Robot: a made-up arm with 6 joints. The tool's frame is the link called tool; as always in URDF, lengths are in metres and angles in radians. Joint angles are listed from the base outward.
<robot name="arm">
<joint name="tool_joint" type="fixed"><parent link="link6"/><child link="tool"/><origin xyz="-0.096 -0.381 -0.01" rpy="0 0 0"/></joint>
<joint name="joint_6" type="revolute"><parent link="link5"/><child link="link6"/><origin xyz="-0.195 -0.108 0.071" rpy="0 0 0"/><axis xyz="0 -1 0"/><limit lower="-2.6" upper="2.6"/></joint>
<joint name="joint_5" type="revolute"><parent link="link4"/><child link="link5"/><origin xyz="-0.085 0.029 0.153" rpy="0 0 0"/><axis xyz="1 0 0"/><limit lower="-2.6" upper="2.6"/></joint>
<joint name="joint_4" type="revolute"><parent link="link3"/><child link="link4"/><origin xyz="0.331 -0.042 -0.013" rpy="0 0 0"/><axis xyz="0 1 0"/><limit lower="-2.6" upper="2.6"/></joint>
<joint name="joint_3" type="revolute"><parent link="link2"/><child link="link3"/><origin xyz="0.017 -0.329 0.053" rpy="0 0 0"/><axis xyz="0 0 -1"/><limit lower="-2.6" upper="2.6"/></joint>
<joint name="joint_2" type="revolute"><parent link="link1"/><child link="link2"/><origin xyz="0.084 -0.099 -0.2" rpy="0 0 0"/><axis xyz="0 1 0"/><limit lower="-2.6" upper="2.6"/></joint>
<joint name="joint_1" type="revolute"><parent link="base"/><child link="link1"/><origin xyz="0 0 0.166" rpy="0 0 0"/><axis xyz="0 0 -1"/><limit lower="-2.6" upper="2.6"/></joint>
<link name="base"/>
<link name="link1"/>
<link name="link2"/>
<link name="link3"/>
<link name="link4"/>
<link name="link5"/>
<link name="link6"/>
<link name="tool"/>
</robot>
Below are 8 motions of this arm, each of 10 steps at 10 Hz.
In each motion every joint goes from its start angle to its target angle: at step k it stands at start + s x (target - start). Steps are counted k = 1, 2, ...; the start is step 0. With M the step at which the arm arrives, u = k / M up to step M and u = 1 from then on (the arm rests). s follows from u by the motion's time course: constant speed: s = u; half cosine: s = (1 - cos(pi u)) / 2; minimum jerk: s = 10 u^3 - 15 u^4 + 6 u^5.
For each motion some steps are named. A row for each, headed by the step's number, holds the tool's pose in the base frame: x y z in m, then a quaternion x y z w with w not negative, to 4 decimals.
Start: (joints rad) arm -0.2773 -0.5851 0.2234 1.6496 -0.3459 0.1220
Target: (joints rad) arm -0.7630 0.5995 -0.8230 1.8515 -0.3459 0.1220
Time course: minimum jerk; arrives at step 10
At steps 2, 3, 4, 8, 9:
2: 0.7500 -0.8082 0.6229 -0.1428 0.4700 0.1916 0.8497
3: 0.8980 -0.6499 0.5868 -0.2043 0.5172 0.2419 0.7951
4: 1.0615 -0.3927 0.4841 -0.2895 0.5736 0.3150 0.6986
8: 0.8968 0.5172 -0.2269 -0.5177 0.6327 0.5516 0.1657
9: 0.8344 0.5563 -0.2789 -0.5248 0.6265 0.5639 0.1186

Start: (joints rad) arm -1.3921 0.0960 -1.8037 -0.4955 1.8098 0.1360
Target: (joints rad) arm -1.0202 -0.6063 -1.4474 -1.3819 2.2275 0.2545
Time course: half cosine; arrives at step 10
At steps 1, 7, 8, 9, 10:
1: 0.2647 -0.0815 -0.4602 -0.1939 -0.7995 -0.5463 0.1575
7: 0.0135 0.1124 -0.4780 -0.3824 -0.5896 -0.6324 0.3260
8: -0.0048 0.1543 -0.4591 -0.3796 -0.5542 -0.6493 0.3567
9: -0.0139 0.1808 -0.4443 -0.3734 -0.5316 -0.6607 0.3761
10: -0.0166 0.1898 -0.4388 -0.3705 -0.5239 -0.6647 0.3827

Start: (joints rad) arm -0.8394 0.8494 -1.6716 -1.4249 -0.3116 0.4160
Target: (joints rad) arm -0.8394 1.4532 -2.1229 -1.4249 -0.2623 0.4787
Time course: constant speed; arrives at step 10
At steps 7, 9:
7: 0.1635 -0.2015 -0.5577 0.7770 0.1129 0.2571 0.5634
9: 0.0859 -0.2200 -0.5206 0.7869 0.1650 0.1971 0.5610

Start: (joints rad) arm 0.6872 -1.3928 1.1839 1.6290 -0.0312 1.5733
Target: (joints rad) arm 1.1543 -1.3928 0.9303 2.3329 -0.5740 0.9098
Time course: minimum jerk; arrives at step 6
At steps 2, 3, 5, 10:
2: -0.9830 -0.6701 -0.1694 0.1704 -0.5555 -0.5644 0.5863
3: -1.0983 -0.6722 -0.0569 0.1754 -0.4498 -0.5078 0.7135
5: -1.2017 -0.6648 0.1328 0.1869 -0.2286 -0.4150 0.8606
10: -1.2052 -0.6640 0.1465 0.1882 -0.2100 -0.4076 0.8685

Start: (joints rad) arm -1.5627 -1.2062 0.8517 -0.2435 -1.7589 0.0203
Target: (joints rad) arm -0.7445 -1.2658 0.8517 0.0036 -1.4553 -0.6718
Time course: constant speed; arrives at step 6
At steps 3, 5, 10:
3: 0.0476 -0.5743 0.1849 -0.1876 -0.1662 -0.2276 0.9410
5: -0.0881 -0.6378 0.2023 -0.1395 -0.0350 -0.3186 0.9369
10: -0.1646 -0.6577 0.2109 -0.1068 0.0278 -0.3607 0.9261

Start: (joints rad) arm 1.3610 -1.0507 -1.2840 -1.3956 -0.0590 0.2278
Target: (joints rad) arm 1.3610 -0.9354 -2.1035 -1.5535 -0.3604 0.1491
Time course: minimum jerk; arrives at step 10
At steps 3, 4, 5, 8, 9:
3: -0.3373 -0.6810 0.2552 -0.3492 -0.7104 0.3399 0.5077
4: -0.2892 -0.6778 0.2403 -0.3201 -0.7026 0.3643 0.5208
5: -0.2346 -0.6714 0.2162 -0.2832 -0.6931 0.3912 0.5351
8: -0.1183 -0.6437 0.1321 -0.1848 -0.6680 0.4466 0.5658
9: -0.1071 -0.6395 0.1207 -0.1731 -0.6649 0.4519 0.5690

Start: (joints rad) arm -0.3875 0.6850 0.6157 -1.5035 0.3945 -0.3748
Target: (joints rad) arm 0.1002 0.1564 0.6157 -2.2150 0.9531 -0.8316
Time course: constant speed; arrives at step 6
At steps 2, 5, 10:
2: 0.2334 -1.0360 -0.3503 -0.0089 -0.3340 0.1267 0.9340
5: 0.2841 -1.1458 -0.2973 -0.0956 -0.4534 0.1817 0.8673
10: 0.2752 -1.1838 -0.2254 -0.1566 -0.4760 0.1985 0.8423

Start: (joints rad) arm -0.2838 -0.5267 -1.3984 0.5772 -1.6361 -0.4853
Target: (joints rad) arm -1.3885 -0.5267 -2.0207 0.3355 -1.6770 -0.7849
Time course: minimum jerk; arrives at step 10
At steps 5, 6, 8, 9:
5: -0.1744 -0.4447 0.5428 -0.5800 -0.7214 0.3030 0.2265
6: -0.0465 -0.5168 0.5238 -0.4685 -0.8006 0.3235 0.1871
8: 0.1752 -0.5432 0.5032 -0.2926 -0.8806 0.3498 0.1285
9: 0.2194 -0.5366 0.5001 -0.2575 -0.8913 0.3544 0.1169

